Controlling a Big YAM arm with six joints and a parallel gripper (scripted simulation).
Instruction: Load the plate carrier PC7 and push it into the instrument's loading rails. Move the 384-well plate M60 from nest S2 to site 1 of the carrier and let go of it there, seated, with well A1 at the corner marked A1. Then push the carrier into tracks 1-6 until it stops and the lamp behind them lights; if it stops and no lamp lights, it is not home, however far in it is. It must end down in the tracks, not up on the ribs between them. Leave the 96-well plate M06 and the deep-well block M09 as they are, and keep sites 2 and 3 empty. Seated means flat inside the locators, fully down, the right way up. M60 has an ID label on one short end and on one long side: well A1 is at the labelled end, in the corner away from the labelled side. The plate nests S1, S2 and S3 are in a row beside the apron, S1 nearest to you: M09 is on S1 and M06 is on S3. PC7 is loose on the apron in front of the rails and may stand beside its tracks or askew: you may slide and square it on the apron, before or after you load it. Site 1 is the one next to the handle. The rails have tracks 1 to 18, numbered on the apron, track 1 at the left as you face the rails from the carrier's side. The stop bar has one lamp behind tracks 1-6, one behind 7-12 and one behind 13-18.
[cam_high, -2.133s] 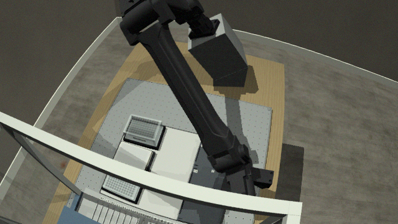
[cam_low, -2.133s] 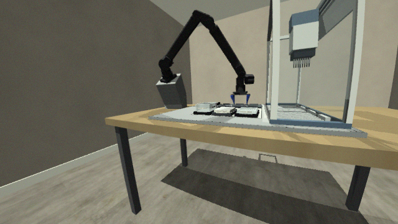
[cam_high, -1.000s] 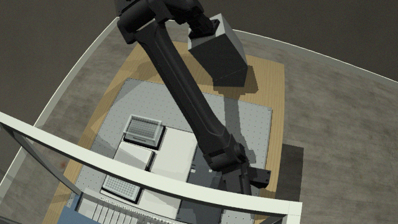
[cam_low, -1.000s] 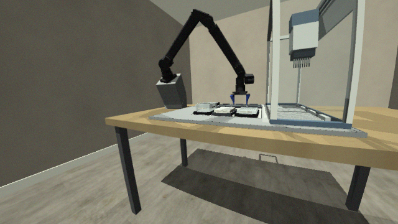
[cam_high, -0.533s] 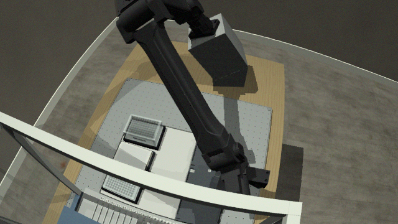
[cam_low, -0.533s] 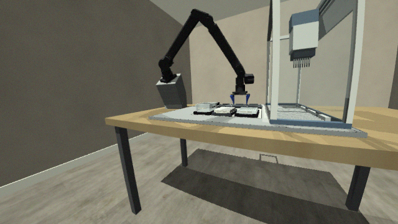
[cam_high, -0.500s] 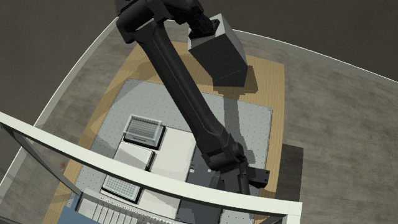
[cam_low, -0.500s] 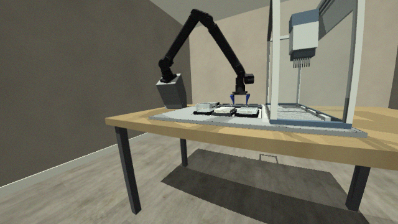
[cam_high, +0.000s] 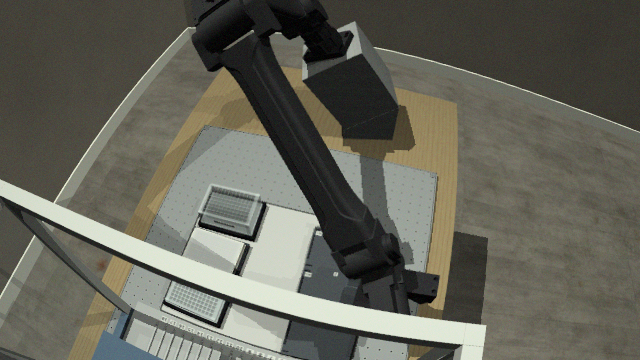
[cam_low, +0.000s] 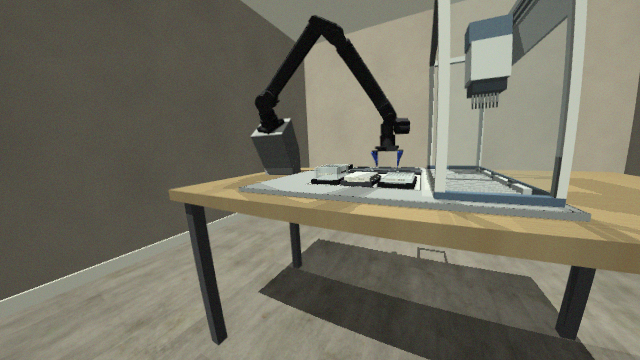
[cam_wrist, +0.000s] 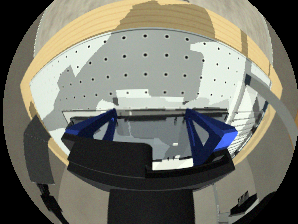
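My gripper is now 10 mm short of the nest S2, 350 mm to the left of it and 20 mm above it. The rest, counted from my hand: white frame bar: 210 mm ahead, 200 mm to the right, 450 mm above; dark carrier PC7: 80 mm to the right, 10 mm below.
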